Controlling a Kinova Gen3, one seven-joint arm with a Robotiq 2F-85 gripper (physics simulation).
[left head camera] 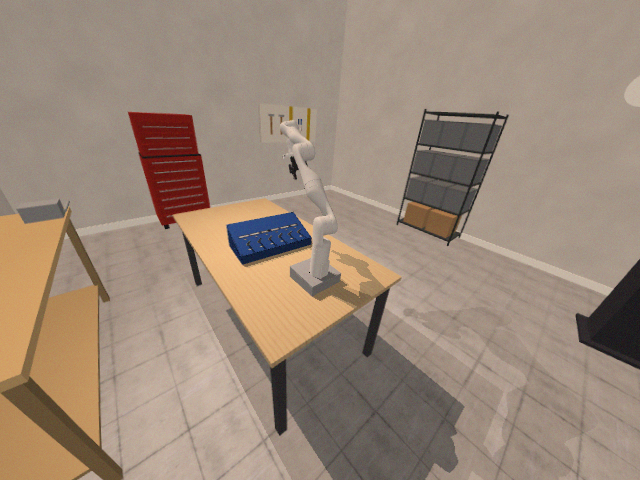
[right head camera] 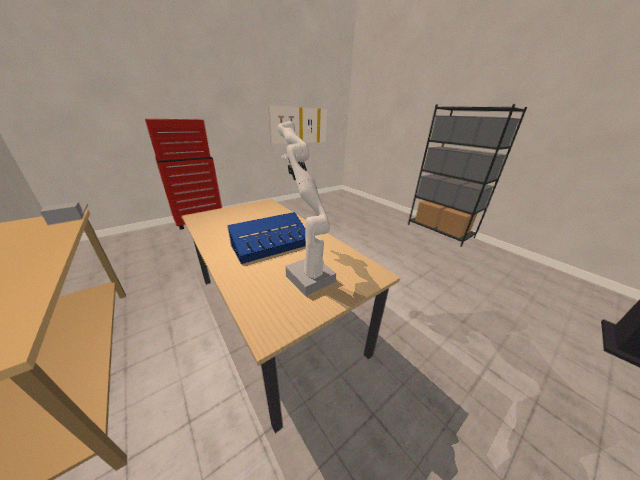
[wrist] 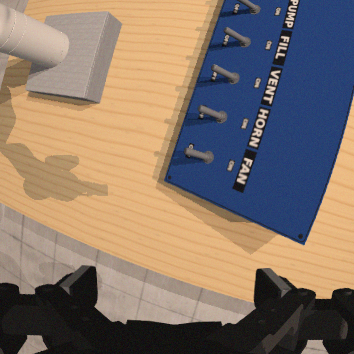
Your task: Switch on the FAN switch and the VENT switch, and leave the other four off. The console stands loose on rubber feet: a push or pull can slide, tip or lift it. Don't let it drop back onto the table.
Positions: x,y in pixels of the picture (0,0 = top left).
blue console: left head camera 239,233; right head camera; wrist
same spot on blue console: (wrist: 271,153) = (right head camera: 286,223)
